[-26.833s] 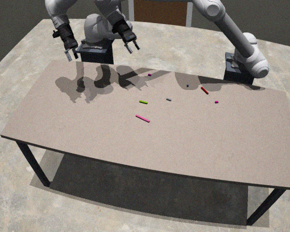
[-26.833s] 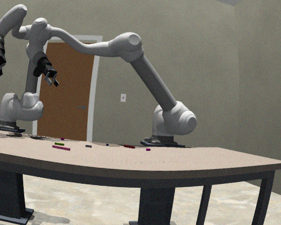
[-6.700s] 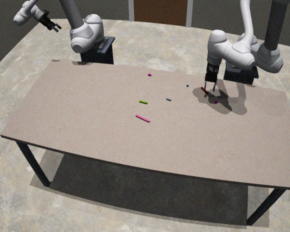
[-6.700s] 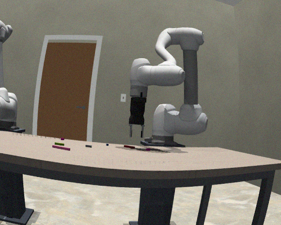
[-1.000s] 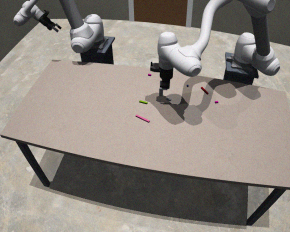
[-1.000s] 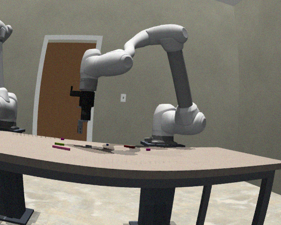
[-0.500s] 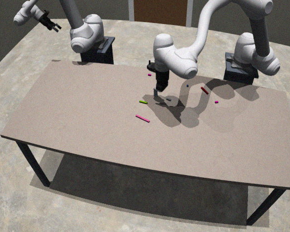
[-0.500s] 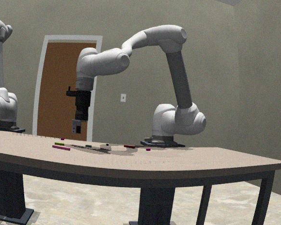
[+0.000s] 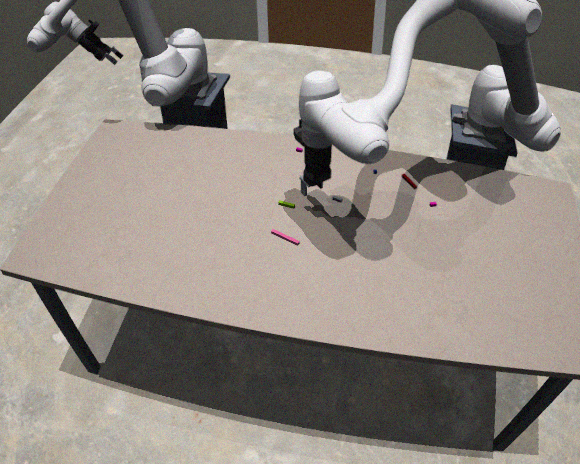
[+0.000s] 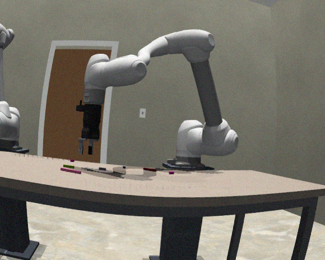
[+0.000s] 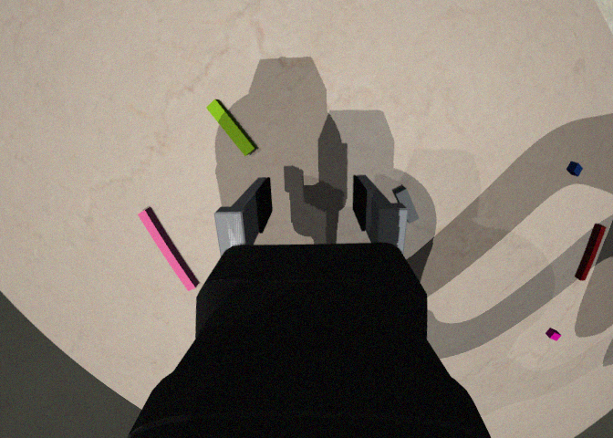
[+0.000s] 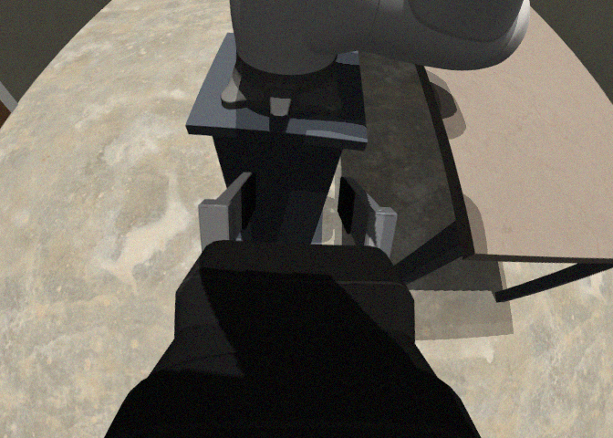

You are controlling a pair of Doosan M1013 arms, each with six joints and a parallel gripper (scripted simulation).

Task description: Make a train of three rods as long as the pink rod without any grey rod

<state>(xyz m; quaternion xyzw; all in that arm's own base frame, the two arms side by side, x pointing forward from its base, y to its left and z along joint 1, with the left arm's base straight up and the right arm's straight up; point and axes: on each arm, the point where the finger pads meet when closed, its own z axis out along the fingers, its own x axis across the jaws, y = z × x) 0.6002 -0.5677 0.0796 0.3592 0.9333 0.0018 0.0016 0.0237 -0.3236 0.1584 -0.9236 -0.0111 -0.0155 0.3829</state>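
The grey rod lies 70 mm to the left of my left hand, 70 mm below it and 40 mm behind it. From my left hand the other things lie so: blue rod (200 mm behind, 170 mm to the left, 70 mm below); then lime rod (70 mm to the right, 70 mm below, 20 mm ahead); then pink rod (150 mm ahead, 70 mm below, 50 mm to the right).
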